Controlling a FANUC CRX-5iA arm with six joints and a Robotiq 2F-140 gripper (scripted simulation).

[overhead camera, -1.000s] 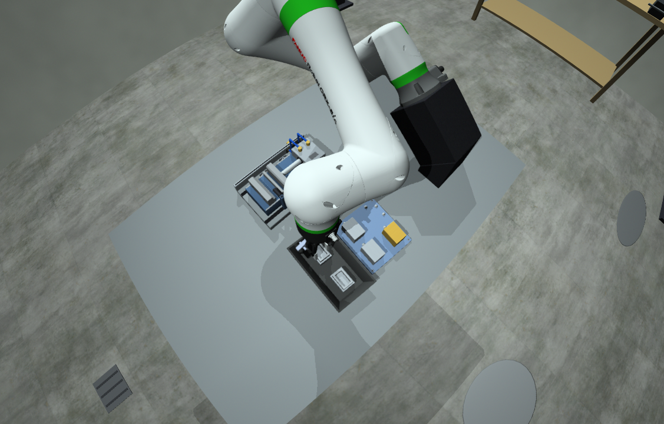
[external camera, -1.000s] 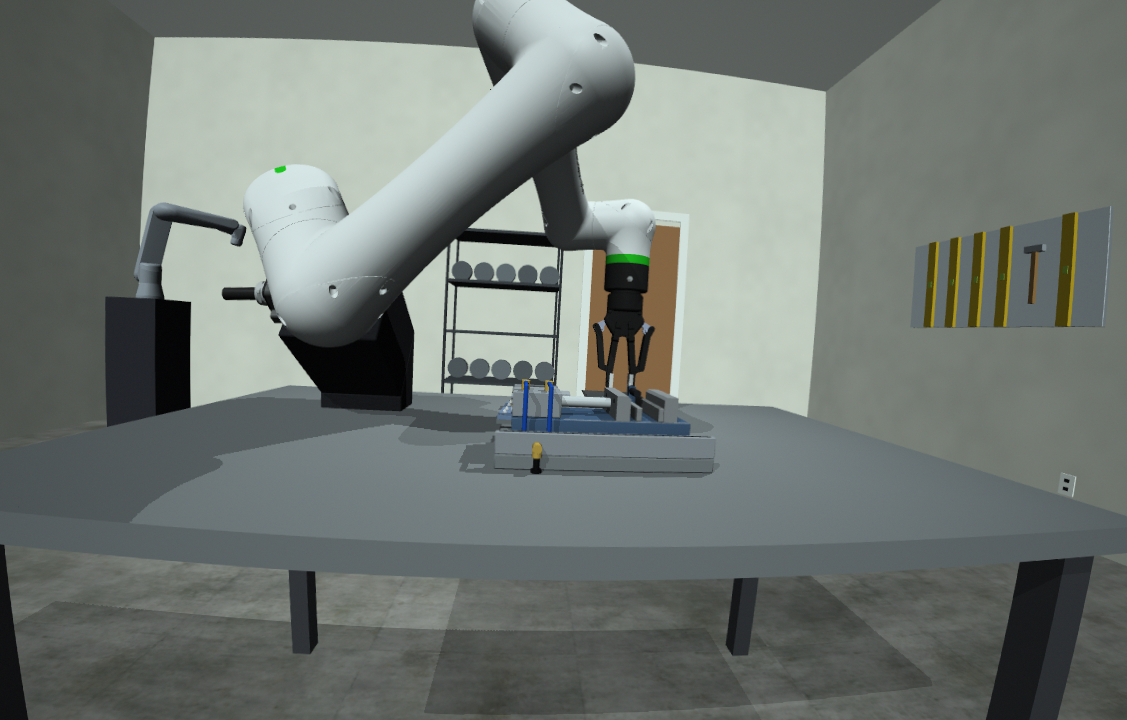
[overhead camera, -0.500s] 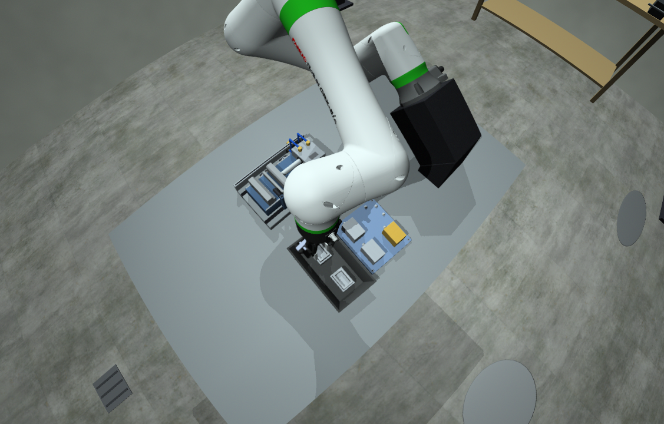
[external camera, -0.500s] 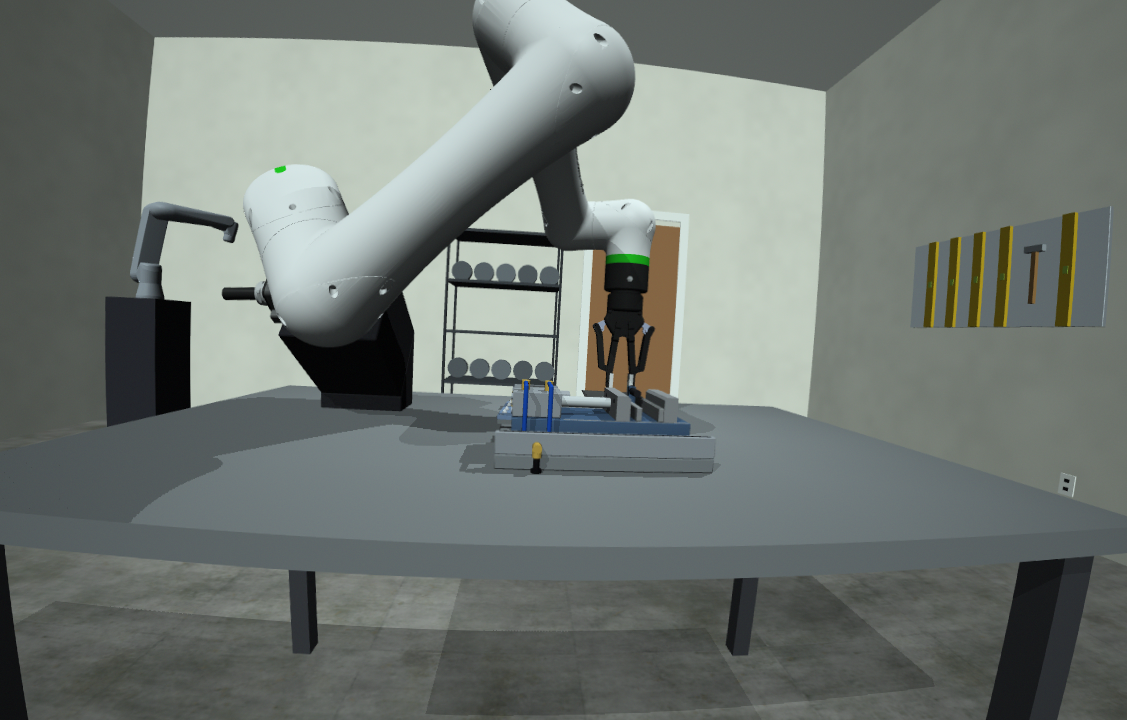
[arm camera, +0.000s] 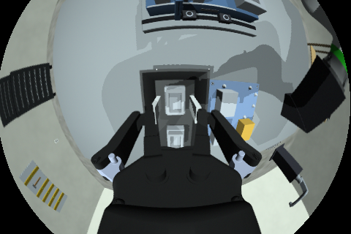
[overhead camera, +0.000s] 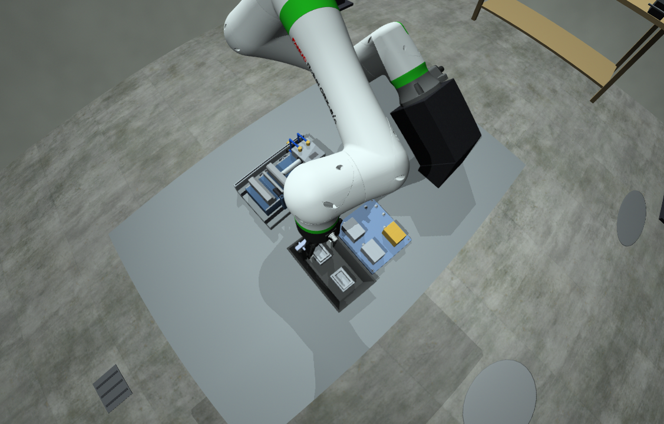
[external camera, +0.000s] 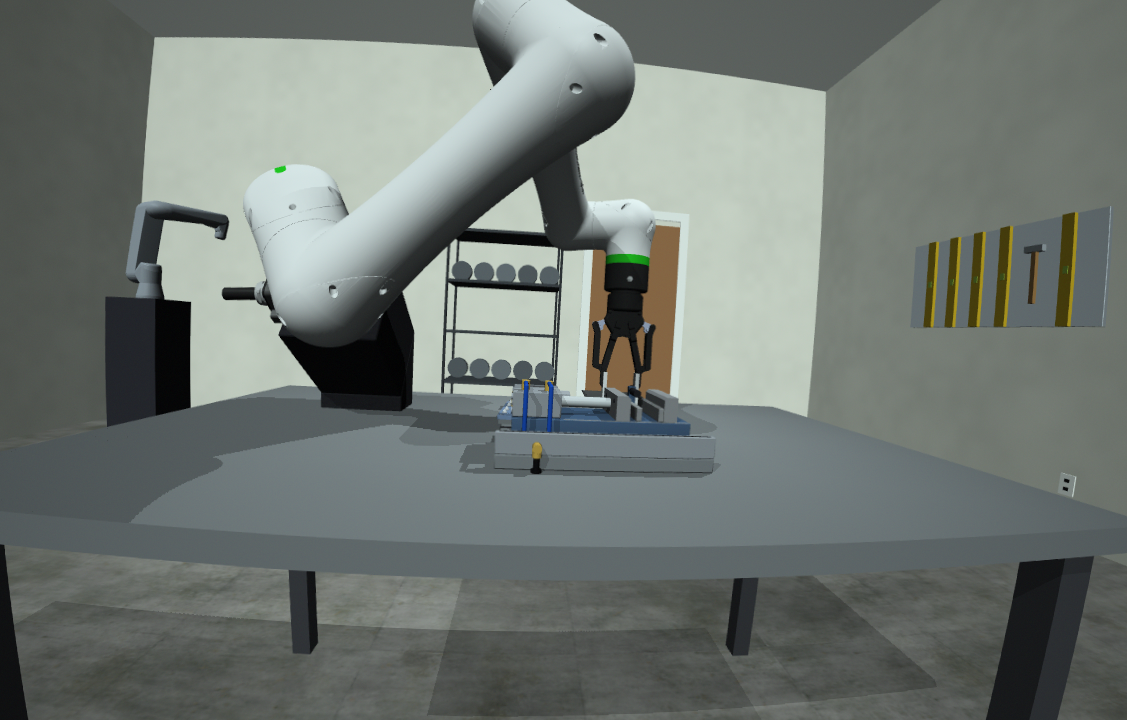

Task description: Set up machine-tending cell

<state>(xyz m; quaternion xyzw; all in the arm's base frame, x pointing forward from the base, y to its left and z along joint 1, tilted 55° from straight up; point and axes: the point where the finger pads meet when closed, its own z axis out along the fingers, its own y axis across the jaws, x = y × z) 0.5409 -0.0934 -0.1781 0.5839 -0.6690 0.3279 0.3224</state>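
Right now my hand is 110 mm past the aluminium blank, 110 mm to the right of it and 40 mm above it. From my hand the other things lie so: brass blank: 200 mm behind, 120 mm to the left, 40 mm below; then vise: 100 mm behind, 250 mm to the right, 30 mm below.
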